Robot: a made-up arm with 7 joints. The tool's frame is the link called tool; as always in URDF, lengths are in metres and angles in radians. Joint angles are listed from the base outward.
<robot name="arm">
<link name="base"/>
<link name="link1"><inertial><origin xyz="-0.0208 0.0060 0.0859"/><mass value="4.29"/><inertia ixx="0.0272" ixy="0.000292" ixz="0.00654" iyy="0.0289" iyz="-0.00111" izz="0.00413"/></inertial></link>
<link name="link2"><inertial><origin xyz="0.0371 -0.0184 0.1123"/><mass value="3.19"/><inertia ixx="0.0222" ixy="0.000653" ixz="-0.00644" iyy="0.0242" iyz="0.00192" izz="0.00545"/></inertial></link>
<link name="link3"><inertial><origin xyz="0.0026 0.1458 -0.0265"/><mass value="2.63"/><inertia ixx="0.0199" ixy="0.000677" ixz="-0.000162" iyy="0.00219" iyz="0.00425" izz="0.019"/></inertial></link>
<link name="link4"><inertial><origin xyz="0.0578 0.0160 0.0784"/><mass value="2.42"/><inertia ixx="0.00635" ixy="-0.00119" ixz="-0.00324" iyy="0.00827" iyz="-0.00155" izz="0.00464"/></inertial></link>
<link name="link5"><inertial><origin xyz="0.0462 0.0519 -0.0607"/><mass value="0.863"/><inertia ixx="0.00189" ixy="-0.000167" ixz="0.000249" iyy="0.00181" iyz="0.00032" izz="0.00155"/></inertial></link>
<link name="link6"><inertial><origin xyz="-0.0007 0.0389 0.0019"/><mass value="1.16"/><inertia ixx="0.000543" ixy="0.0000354" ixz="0" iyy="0.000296" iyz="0" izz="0.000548"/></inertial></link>
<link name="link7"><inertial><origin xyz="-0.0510 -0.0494 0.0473"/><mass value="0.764"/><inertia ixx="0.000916" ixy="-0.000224" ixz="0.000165" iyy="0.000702" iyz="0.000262" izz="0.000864"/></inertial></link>
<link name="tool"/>
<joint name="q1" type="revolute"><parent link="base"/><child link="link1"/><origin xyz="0.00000 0.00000 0.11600" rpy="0.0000 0.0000 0.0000"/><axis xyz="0 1 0"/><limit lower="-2.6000" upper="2.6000"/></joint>
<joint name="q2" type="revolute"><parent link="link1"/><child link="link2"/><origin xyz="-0.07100 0.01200 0.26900" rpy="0.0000 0.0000 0.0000"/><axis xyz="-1 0 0"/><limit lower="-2.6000" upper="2.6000"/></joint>
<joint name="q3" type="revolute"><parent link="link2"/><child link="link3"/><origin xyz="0.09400 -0.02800 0.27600" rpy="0.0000 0.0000 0.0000"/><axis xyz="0 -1 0"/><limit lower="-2.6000" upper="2.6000"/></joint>
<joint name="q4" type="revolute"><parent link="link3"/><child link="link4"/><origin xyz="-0.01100 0.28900 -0.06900" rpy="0.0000 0.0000 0.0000"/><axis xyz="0 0 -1"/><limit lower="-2.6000" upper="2.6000"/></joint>
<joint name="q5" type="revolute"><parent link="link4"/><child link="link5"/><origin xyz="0.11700 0.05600 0.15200" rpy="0.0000 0.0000 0.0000"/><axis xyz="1 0 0"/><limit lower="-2.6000" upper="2.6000"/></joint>
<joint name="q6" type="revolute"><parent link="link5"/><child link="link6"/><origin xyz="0.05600 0.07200 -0.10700" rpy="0.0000 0.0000 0.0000"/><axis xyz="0 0 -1"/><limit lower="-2.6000" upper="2.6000"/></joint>
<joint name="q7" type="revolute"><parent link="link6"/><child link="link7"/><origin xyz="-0.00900 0.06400 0.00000" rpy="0.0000 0.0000 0.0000"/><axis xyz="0 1 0"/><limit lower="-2.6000" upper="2.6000"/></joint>
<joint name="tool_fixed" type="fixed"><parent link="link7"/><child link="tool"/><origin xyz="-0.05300 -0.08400 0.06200" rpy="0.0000 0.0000 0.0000"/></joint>
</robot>
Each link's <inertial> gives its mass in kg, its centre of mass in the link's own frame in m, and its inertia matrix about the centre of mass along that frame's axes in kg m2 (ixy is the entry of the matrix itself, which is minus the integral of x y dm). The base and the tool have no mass. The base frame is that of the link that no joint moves.
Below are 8 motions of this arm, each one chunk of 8 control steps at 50 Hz.
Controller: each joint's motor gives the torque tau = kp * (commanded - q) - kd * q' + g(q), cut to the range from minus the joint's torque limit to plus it. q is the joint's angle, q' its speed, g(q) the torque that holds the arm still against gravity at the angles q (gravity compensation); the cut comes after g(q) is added. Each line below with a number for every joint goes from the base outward.
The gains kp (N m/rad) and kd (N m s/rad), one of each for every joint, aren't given. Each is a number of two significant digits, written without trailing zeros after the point. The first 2 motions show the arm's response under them.
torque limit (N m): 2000 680 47 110 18 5.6 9.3
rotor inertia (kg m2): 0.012 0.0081 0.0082 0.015 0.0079 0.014 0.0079
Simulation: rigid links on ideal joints. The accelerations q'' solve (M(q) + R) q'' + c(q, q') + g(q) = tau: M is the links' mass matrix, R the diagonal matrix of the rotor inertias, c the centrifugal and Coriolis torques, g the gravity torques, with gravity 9.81 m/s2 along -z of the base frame. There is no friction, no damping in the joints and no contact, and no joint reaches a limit. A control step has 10 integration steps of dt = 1/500 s. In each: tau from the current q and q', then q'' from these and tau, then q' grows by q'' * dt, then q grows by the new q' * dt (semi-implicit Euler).
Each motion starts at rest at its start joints. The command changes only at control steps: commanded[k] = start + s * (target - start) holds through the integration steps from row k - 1 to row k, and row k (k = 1, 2, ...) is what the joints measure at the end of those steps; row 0 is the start. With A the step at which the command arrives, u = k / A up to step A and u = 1 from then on. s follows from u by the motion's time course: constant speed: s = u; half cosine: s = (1 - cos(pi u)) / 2; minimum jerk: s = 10 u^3 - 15 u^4 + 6 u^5; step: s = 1 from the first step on.
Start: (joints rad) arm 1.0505 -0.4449 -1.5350 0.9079 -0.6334 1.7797 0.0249
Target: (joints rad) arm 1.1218 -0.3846 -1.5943 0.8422 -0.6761 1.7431 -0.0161
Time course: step
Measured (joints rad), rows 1 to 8:
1: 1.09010 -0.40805 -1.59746 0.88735 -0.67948 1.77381 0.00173
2: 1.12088 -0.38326 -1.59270 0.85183 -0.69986 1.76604 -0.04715
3: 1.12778 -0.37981 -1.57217 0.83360 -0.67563 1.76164 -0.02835
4: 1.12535 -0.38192 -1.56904 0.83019 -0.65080 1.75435 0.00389
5: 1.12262 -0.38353 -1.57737 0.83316 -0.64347 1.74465 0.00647
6: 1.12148 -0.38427 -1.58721 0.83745 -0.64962 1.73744 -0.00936
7: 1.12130 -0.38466 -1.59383 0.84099 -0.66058 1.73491 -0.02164
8: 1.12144 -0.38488 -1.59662 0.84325 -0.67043 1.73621 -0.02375
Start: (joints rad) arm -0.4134 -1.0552 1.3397 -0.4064 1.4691 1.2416 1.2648
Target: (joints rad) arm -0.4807 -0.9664 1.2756 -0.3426 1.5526 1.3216 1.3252
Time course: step
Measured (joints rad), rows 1 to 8:
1: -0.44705 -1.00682 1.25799 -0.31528 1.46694 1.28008 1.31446
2: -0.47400 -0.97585 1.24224 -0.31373 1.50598 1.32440 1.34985
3: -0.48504 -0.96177 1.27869 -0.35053 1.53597 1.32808 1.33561
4: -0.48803 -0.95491 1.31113 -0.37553 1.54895 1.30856 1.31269
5: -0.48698 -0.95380 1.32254 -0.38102 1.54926 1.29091 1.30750
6: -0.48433 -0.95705 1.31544 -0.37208 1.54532 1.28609 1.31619
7: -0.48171 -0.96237 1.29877 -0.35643 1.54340 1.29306 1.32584
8: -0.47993 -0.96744 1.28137 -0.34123 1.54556 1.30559 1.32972
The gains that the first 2 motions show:
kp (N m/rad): 11000 3600 260 440 60 22 43
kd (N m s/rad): 190 55 8 8 2.8 0.98 0.67
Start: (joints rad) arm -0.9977 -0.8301 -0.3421 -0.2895 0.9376 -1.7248 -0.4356
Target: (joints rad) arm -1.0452 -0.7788 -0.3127 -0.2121 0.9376 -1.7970 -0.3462
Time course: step
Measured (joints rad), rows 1 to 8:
1: -1.02263 -0.80403 -0.31370 -0.20805 0.98712 -1.73903 -0.37067
2: -1.04119 -0.78295 -0.31920 -0.20363 0.97012 -1.76530 -0.31712
3: -1.04890 -0.77233 -0.32168 -0.22739 0.93558 -1.78103 -0.33501
4: -1.05042 -0.77036 -0.32150 -0.23717 0.91607 -1.78558 -0.36584
5: -1.04877 -0.77341 -0.31976 -0.23030 0.91269 -1.78621 -0.37096
6: -1.04622 -0.77750 -0.31694 -0.21753 0.91915 -1.78860 -0.35601
7: -1.04436 -0.78022 -0.31416 -0.20784 0.92867 -1.79353 -0.34102
8: -1.04374 -0.78099 -0.31236 -0.20455 0.93638 -1.79867 -0.33604

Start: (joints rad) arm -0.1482 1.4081 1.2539 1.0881 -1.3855 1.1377 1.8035
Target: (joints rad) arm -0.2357 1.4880 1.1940 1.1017 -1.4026 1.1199 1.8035
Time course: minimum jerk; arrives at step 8
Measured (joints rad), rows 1 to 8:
1: -0.14919 1.40878 1.25338 1.08821 -1.38513 1.13713 1.80358
2: -0.15491 1.41317 1.25040 1.08888 -1.38364 1.13416 1.80404
3: -0.16730 1.42426 1.24401 1.09050 -1.38277 1.12919 1.80479
4: -0.18494 1.44160 1.23455 1.09300 -1.38445 1.12479 1.80506
5: -0.20407 1.46124 1.22343 1.09594 -1.38900 1.12315 1.80430
6: -0.22028 1.47796 1.21276 1.09877 -1.39527 1.12459 1.80288
7: -0.23037 1.48788 1.20457 1.10091 -1.40146 1.12775 1.80174
8: -0.23425 1.49045 1.19972 1.10202 -1.40575 1.13035 1.80162

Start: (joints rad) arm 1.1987 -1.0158 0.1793 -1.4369 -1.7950 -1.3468 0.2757
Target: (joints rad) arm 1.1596 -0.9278 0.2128 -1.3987 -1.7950 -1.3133 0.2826
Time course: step
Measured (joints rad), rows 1 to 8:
1: 1.17910 -0.97612 0.19012 -1.37178 -1.85435 -1.33559 0.23820
2: 1.16437 -0.93299 0.20190 -1.38945 -1.85806 -1.34014 0.24788
3: 1.15624 -0.91259 0.21141 -1.41841 -1.80810 -1.34091 0.29908
4: 1.15398 -0.91151 0.21488 -1.42664 -1.76166 -1.32858 0.32709
5: 1.15563 -0.91902 0.21433 -1.41820 -1.74604 -1.31285 0.31541
6: 1.15846 -0.92657 0.21273 -1.40478 -1.75726 -1.30395 0.28878
7: 1.16052 -0.93064 0.21167 -1.39497 -1.77814 -1.30347 0.27159
8: 1.16116 -0.93131 0.21154 -1.39169 -1.79488 -1.30766 0.26938

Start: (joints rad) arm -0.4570 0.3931 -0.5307 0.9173 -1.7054 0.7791 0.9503
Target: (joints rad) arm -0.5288 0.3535 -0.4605 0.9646 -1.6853 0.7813 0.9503
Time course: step
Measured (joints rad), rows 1 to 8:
1: -0.49827 0.37170 -0.49235 0.89505 -1.66591 0.79949 0.95925
2: -0.52603 0.35474 -0.48055 0.95484 -1.65045 0.79954 0.95078
3: -0.53370 0.34777 -0.47192 0.99479 -1.68849 0.77984 0.94518
4: -0.53295 0.34802 -0.46385 0.99667 -1.72308 0.76939 0.94983
5: -0.53039 0.35095 -0.45980 0.98119 -1.73068 0.77166 0.95486
6: -0.52862 0.35342 -0.45922 0.96671 -1.71823 0.77872 0.95474
7: -0.52806 0.35448 -0.46012 0.95991 -1.70052 0.78359 0.95141
8: -0.52822 0.35447 -0.46102 0.95940 -1.68751 0.78442 0.94875

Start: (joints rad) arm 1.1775 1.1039 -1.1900 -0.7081 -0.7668 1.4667 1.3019
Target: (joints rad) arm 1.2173 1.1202 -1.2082 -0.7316 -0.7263 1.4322 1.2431
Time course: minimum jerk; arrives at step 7
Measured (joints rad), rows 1 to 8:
1: 1.17815 1.10406 -1.19012 -0.70839 -0.76681 1.46681 1.30136
2: 1.18177 1.10515 -1.19088 -0.71011 -0.76643 1.46713 1.29766
3: 1.18919 1.10800 -1.19295 -0.71401 -0.76406 1.46641 1.28766
4: 1.19890 1.11246 -1.19648 -0.71954 -0.75842 1.46275 1.27185
5: 1.20809 1.11717 -1.20084 -0.72520 -0.74997 1.45537 1.25498
6: 1.21419 1.12047 -1.20479 -0.72941 -0.74071 1.44565 1.24294
7: 1.21656 1.12152 -1.20732 -0.73152 -0.73308 1.43654 1.23874
8: 1.21715 1.12097 -1.20834 -0.73232 -0.72843 1.43077 1.24009

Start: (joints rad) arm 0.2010 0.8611 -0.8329 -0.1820 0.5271 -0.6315 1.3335
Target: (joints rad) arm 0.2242 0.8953 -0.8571 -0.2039 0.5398 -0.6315 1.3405
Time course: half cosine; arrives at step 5
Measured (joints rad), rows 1 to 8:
1: 0.20247 0.86245 -0.83288 -0.18323 0.52882 -0.63272 1.33171
2: 0.20696 0.86781 -0.83368 -0.18764 0.53441 -0.63596 1.32838
3: 0.21352 0.87765 -0.83712 -0.19485 0.54183 -0.63892 1.32865
4: 0.21980 0.88892 -0.84394 -0.20168 0.54570 -0.63849 1.33552
5: 0.22336 0.89695 -0.85247 -0.20458 0.54229 -0.63364 1.34598
6: 0.22432 0.89950 -0.85935 -0.20338 0.53420 -0.62727 1.35222
7: 0.22437 0.89842 -0.86226 -0.20137 0.52810 -0.62354 1.34998
8: 0.22426 0.89652 -0.86164 -0.20114 0.52735 -0.62367 1.34363

